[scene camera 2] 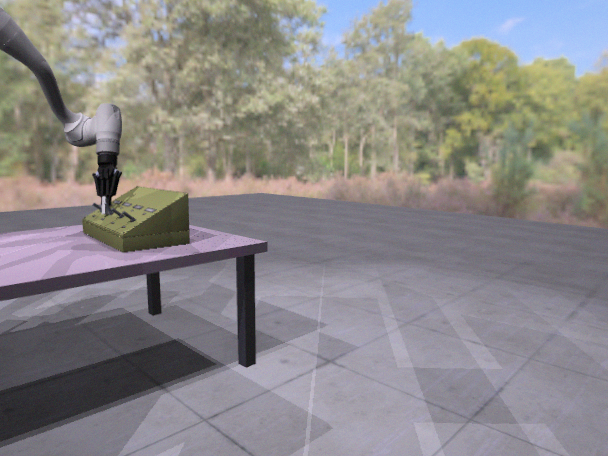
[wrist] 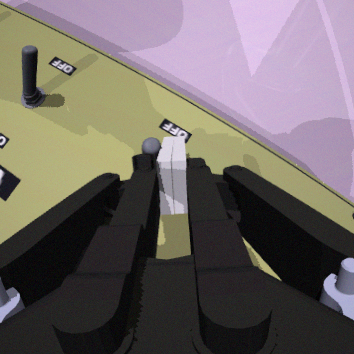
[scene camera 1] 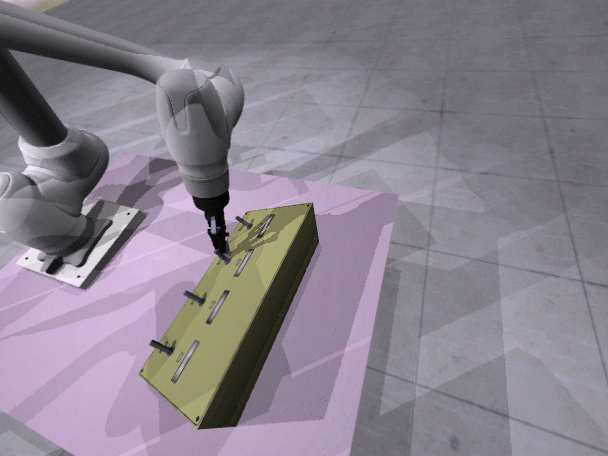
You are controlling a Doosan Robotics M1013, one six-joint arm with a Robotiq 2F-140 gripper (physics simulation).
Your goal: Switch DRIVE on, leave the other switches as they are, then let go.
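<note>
The olive sloped switch console carries several dark toggle levers in a row. Nameplates in scene camera 1 are too small to read, so I cannot tell which switch is DRIVE. My gripper is shut and empty, its pale fingertips low at the second lever from the far end. In the wrist view this lever's round tip shows right beside the fingertips, near an OFF label; its base is hidden. Contact is unclear. A neighbouring lever stands at the wrist view's left.
The far-end lever and two nearer levers lean toward the console's low edge. The console stands on a pink table. The arm's base plate is to the left in scene camera 1.
</note>
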